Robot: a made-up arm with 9 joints.
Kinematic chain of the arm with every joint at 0, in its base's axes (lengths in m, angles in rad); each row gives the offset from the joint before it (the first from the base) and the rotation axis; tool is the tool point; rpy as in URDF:
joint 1: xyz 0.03 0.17 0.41 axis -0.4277 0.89 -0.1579
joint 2: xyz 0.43 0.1 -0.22 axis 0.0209 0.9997 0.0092
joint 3: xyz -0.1 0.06 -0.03 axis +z
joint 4: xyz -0.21 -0.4 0 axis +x
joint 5: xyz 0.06 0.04 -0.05 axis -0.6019 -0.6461 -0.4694
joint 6: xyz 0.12 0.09 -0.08 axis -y
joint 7: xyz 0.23 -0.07 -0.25 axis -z
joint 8: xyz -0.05 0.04 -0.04 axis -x
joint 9: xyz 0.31 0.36 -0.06 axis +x
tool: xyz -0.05 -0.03 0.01 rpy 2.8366 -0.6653 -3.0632
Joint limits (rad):
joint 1: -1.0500..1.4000
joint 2: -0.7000..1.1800
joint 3: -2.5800..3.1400
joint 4: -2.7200..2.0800
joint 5: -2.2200..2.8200
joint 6: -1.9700..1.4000
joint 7: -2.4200..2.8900
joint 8: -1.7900..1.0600
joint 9: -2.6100..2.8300
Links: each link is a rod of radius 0.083 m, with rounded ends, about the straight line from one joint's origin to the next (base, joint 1, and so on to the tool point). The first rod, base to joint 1, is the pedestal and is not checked.
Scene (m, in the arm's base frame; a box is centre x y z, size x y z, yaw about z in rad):
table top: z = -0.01
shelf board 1: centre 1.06 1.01 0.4 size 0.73 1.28 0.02 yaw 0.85
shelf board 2: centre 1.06 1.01 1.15 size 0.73 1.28 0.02 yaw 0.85
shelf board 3: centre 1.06 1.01 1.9 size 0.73 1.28 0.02 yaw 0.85
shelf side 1: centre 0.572 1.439 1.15 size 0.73 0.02 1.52 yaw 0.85
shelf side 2: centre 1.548 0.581 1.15 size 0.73 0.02 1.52 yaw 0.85
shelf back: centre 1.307 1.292 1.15 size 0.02 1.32 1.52 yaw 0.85
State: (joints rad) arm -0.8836 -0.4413 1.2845 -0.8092 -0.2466 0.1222 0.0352 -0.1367 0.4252
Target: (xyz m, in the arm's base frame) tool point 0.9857 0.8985 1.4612
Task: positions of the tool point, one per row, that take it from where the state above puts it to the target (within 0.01 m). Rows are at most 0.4 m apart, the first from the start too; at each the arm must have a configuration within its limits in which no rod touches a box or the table.
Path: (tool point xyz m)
1: 0.7336 0.8328 0.7685
2: 0.4398 0.6939 0.7310
3: 0.2769 0.4766 0.6903
4: 0.2207 0.2587 0.6632
5: 0.2768 0.4444 0.6638
6: 0.3656 0.6206 0.7558
7: 0.4781 0.7226 0.9519
8: 0.5765 0.6797 1.2168
9: 0.6032 0.4630 1.4612
10: 0.8024 0.6804 1.5319
11: 0.9857 0.8985 1.4612

